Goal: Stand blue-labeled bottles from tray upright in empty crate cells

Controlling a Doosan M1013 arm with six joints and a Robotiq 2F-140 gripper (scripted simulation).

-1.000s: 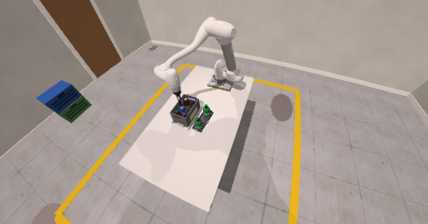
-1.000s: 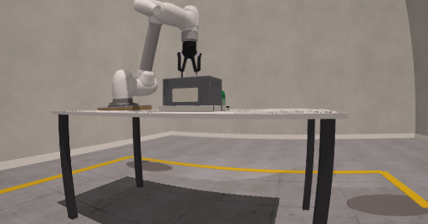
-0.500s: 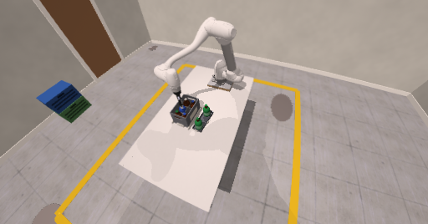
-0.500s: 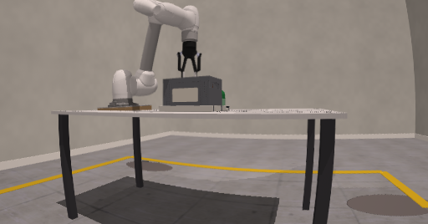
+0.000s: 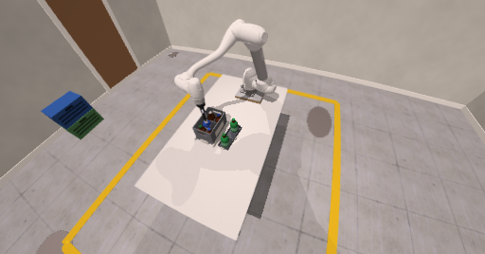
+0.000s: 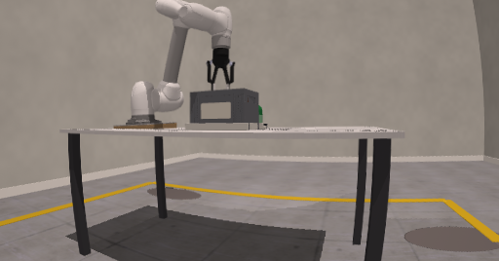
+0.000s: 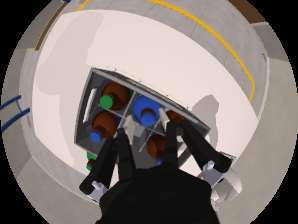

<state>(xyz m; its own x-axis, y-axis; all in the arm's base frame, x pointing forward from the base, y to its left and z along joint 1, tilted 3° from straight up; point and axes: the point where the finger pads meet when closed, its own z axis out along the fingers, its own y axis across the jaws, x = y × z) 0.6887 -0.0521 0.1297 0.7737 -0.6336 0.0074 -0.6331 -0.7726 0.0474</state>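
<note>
Now: hand 90 mm above the blue-labeled bottle. Round my hand: grey crate (10 mm behind, 40 mm to the left, 90 mm below); tray (50 mm behind, 230 mm to the left, 160 mm below); green bottle (40 mm ahead, 240 mm to the left, 90 mm below).
</note>
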